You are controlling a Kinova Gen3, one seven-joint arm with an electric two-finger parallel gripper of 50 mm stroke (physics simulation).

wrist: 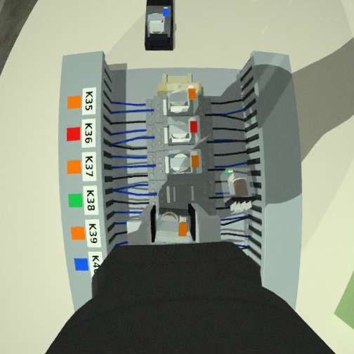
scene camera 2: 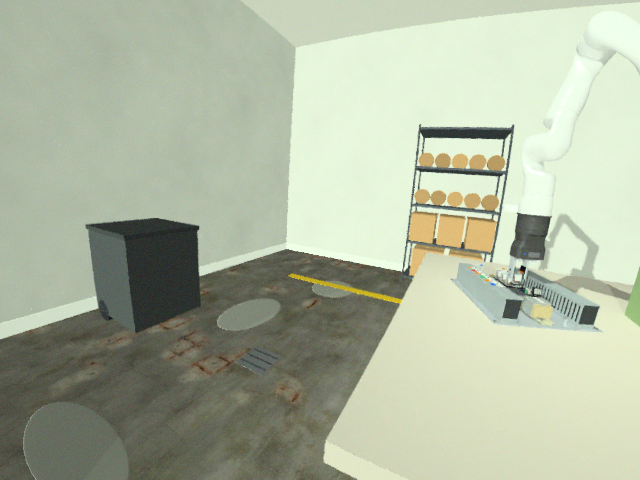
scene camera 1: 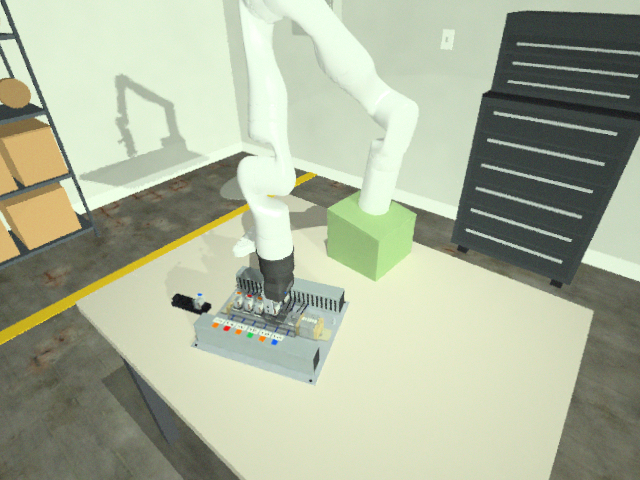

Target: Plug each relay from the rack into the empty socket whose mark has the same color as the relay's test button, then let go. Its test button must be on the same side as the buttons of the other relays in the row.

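Frame: origin at the arm's base, x ahead, y left, z up, level; metres.
Seen in the pictures: gripper, between the fingertips: [scene camera 2: 516, 277] [scene camera 1: 272, 307]; arm's base, origin of its link: [scene camera 1: 373, 205].
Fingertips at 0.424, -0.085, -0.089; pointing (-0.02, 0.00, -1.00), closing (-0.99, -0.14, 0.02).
Offsets run from my fingertips to a thing's top centre, as dx, dy, dz. "pt": to the spot under its first point.
My gripper [wrist: 172, 216] [scene camera 1: 272, 306] is shut on an orange-button relay [wrist: 170, 230], over the row near the K39 mark [wrist: 77, 233]. The relay's button is on the right in the wrist view, like the others. Whether it is seated in the socket cannot be told. Relays with orange [wrist: 178, 103], red [wrist: 179, 133] and orange [wrist: 179, 163] buttons stand at K35, K36 and K37. The K38 socket [wrist: 181, 194] is empty. A green-button relay [wrist: 240, 186] lies tipped over on the wires, pins showing. A blue-button relay @(+0.038, -0.213, -0.024) [wrist: 156, 24] [scene camera 1: 199, 301] stands in the black rack @(+0.041, -0.245, -0.050) [wrist: 159, 44] [scene camera 1: 182, 301]. The gripper hides the K40 socket.
Slotted wire ducts [wrist: 80, 65] [wrist: 280, 220] flank the row on the grey panel @(pt +0.119, +0.006, -0.070) [scene camera 1: 248, 363]. Wires run from both ducts to the sockets. A beige end block [wrist: 179, 87] closes the far end. A larger beige block @(-0.028, +0.094, -0.026) [scene camera 1: 309, 328] stands beyond the near end. The green base [scene camera 1: 369, 242] stands behind.
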